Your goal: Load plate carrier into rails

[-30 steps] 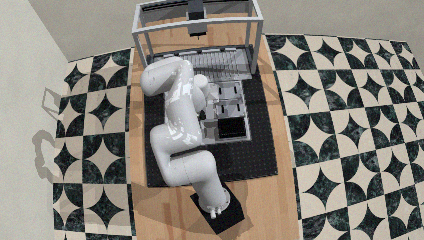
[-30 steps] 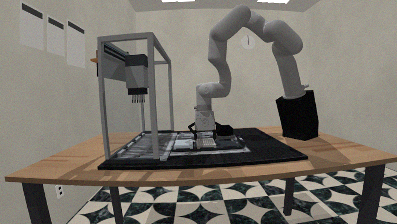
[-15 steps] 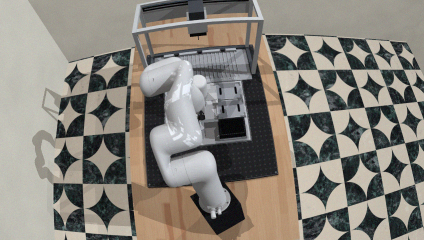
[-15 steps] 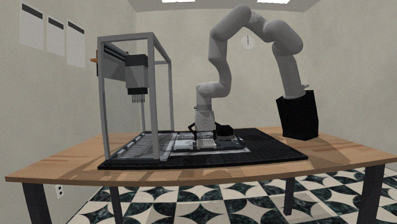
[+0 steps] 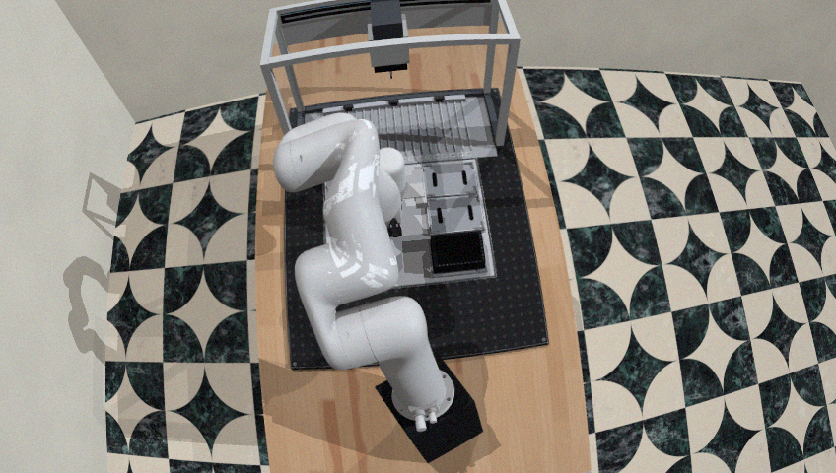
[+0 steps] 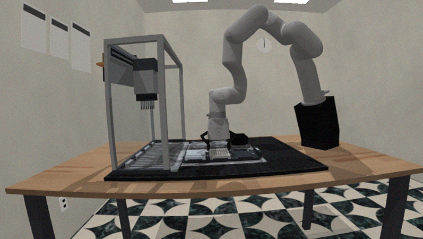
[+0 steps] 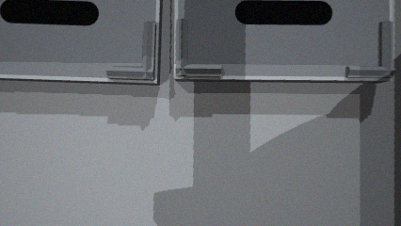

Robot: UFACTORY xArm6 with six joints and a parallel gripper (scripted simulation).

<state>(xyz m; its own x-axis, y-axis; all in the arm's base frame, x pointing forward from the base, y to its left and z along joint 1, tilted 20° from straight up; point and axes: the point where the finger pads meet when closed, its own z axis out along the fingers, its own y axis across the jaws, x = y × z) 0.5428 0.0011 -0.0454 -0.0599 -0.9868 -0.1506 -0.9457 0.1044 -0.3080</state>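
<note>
Right now my hand is 10 mm past the grey apron, 30 mm to the left of it and 10 mm above it. The rest, counted from my hand: plate carrier PC7 (80 mm to the left); nest S2 (20 mm behind, 150 mm to the right, 10 mm below); 96-well plate C15 (10 mm ahead, 80 mm to the left).
</note>
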